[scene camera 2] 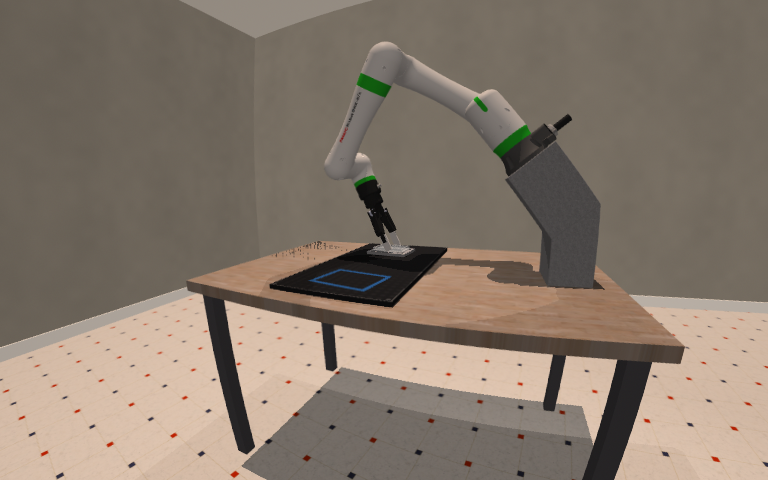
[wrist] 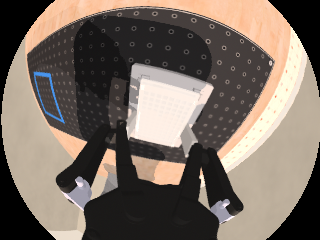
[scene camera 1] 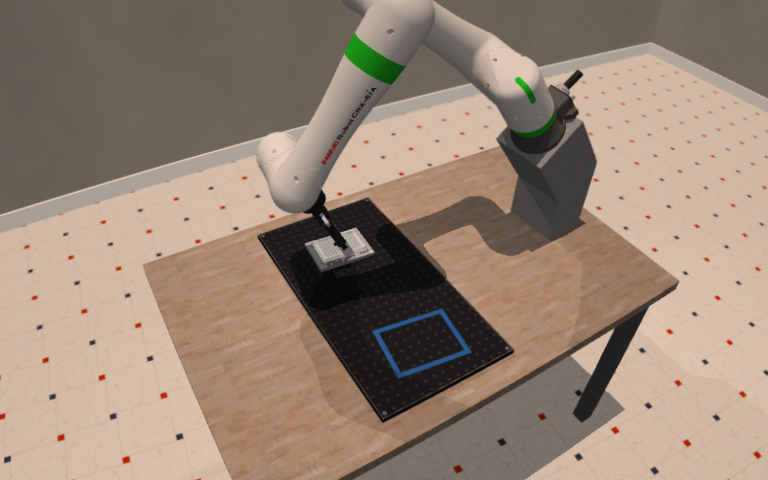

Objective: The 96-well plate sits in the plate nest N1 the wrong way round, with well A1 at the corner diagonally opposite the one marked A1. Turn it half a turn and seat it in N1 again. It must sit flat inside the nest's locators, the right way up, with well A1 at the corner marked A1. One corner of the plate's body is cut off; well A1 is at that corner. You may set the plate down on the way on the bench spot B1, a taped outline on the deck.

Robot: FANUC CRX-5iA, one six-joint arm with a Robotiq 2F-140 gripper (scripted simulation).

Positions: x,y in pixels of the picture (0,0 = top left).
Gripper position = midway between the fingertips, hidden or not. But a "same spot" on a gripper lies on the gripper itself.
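Labels:
Gripper visible: wrist view (pixel 159 123), scene camera 1, scene camera 2. On the gripper, same spot: (scene camera 1: pixel 338 231) and (scene camera 2: pixel 376 221).

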